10 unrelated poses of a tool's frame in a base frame.
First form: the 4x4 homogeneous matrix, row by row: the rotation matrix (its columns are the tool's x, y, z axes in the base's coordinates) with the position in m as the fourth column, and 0 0 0 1 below. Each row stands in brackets.
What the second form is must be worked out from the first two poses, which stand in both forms.
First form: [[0.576 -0.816 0.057 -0.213], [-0.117 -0.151 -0.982 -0.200], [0.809 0.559 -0.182 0.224], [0 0 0 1]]
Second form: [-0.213 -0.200 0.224 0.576 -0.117 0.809 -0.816 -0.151 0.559]
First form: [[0.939 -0.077 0.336 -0.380], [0.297 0.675 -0.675 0.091], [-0.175 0.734 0.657 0.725], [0 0 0 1]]
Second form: [-0.380 0.091 0.725 0.939 0.297 -0.175 -0.077 0.675 0.734]
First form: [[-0.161 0.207 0.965 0.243], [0.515 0.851 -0.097 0.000], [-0.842 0.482 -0.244 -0.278], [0 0 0 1]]
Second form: [0.243 0.000 -0.278 -0.161 0.515 -0.842 0.207 0.851 0.482]
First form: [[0.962 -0.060 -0.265 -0.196], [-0.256 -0.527 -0.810 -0.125], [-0.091 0.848 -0.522 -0.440], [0 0 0 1]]
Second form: [-0.196 -0.125 -0.440 0.962 -0.256 -0.091 -0.060 -0.527 0.848]
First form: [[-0.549 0.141 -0.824 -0.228], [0.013 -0.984 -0.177 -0.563], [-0.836 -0.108 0.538 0.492], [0 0 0 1]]
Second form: [-0.228 -0.563 0.492 -0.549 0.013 -0.836 0.141 -0.984 -0.108]
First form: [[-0.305 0.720 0.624 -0.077], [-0.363 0.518 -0.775 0.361], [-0.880 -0.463 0.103 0.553], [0 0 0 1]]
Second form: [-0.077 0.361 0.553 -0.305 -0.363 -0.880 0.720 0.518 -0.463]
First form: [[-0.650 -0.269 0.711 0.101], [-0.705 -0.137 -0.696 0.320], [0.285 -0.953 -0.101 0.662], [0 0 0 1]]
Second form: [0.101 0.320 0.662 -0.650 -0.705 0.285 -0.269 -0.137 -0.953]
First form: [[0.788 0.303 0.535 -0.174], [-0.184 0.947 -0.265 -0.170], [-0.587 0.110 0.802 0.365], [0 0 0 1]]
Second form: [-0.174 -0.170 0.365 0.788 -0.184 -0.587 0.303 0.947 0.110]
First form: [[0.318 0.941 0.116 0.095], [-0.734 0.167 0.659 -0.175], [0.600 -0.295 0.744 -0.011], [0 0 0 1]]
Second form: [0.095 -0.175 -0.011 0.318 -0.734 0.600 0.941 0.167 -0.295]
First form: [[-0.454 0.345 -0.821 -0.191], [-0.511 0.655 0.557 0.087], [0.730 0.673 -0.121 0.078], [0 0 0 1]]
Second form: [-0.191 0.087 0.078 -0.454 -0.511 0.730 0.345 0.655 0.673]
